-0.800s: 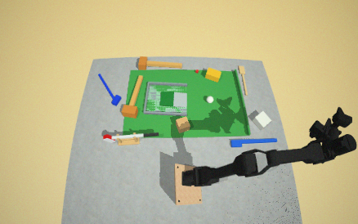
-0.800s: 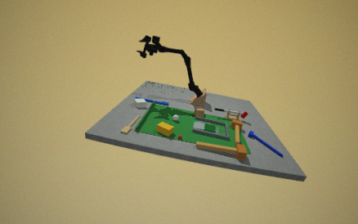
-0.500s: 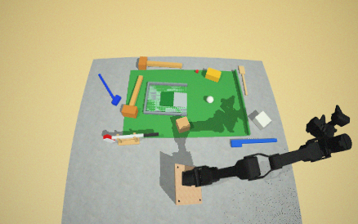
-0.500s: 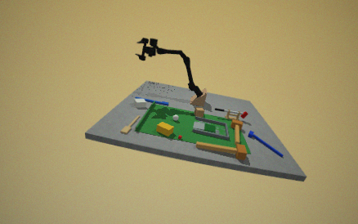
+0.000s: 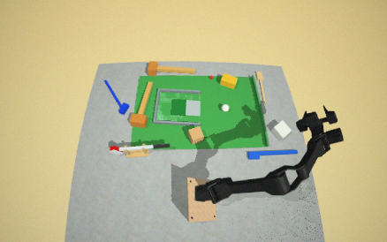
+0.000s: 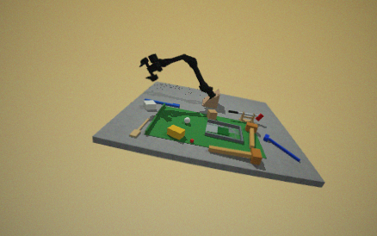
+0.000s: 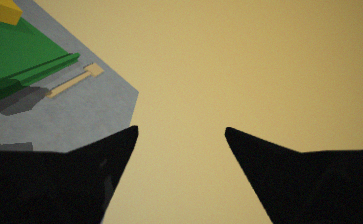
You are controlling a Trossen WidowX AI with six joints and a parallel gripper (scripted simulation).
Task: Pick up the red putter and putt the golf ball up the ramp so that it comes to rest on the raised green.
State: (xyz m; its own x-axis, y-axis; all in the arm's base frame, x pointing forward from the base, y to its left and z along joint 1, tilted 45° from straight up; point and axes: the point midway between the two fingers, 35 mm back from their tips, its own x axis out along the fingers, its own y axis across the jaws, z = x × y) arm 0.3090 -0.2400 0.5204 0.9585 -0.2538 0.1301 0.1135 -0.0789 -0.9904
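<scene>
My gripper tip is 560 mm to the right of the wooden cube, 240 mm above it and 50 mm past it. Also, from my gripper tip: white cube: 250 mm below, 70 mm to the left, 10 mm behind; then yellow block: 360 mm to the left, 320 mm ahead, 240 mm below; then white golf ball: 400 mm to the left, 240 mm below, 130 mm ahead.
</scene>
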